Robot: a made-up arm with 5 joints.
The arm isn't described. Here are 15 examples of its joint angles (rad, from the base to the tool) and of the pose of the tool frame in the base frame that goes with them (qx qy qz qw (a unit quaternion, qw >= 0); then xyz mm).
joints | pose
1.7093 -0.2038 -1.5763 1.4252 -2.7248 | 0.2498 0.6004 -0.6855 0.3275 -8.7 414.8 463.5
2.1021 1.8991 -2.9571 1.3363 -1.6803 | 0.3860 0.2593 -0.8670 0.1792 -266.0 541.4 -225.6
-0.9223 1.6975 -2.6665 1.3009 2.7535 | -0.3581 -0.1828 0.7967 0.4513 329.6 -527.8 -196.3
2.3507 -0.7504 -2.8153 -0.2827 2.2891 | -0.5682 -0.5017 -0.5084 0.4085 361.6 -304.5 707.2
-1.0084 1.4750 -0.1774 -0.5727 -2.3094 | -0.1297 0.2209 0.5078 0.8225 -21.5 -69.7 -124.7
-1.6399 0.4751 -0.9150 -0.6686 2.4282 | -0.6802 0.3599 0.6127 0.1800 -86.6 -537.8 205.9
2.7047 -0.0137 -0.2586 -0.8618 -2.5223 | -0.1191 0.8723 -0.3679 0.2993 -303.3 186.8 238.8
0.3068 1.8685 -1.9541 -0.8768 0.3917 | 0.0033 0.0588 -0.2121 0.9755 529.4 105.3 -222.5
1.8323 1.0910 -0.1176 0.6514 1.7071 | -0.7674 0.0567 -0.4251 0.4767 63.4 -53.6 -3.9
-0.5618 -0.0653 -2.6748 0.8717 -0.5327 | -0.3856 -0.3839 -0.4578 0.7031 174.5 -178.9 884.9
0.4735 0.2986 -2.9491 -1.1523 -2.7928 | 0.5345 0.3718 0.7546 0.0813 93.4 -18.3 768.2
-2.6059 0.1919 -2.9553 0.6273 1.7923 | -0.0790 0.7671 0.6358 0.0319 -252.4 -101.7 896.8
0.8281 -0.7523 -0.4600 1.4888 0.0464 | -0.4621 0.4090 0.1762 0.7670 167.0 98.0 186.7
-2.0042 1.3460 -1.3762 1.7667 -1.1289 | 0.6230 0.4529 0.0121 0.6376 -131.7 -175.6 -146.9
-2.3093 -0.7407 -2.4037 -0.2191 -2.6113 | 0.6207 -0.5080 0.0836 0.5913 170.0 251.1 825.2
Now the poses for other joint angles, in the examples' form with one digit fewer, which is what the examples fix.
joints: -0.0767 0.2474 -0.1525 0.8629 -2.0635
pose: -0.142 0.284 0.785 0.532 84 -67 1
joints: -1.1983 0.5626 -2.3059 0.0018 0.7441
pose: 0.121 -0.367 -0.769 0.509 178 -604 615
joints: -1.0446 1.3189 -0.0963 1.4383 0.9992
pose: 0.079 -0.931 -0.057 0.352 -87 40 167
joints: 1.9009 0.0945 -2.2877 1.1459 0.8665
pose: 0.056 0.229 0.435 0.869 -109 461 672
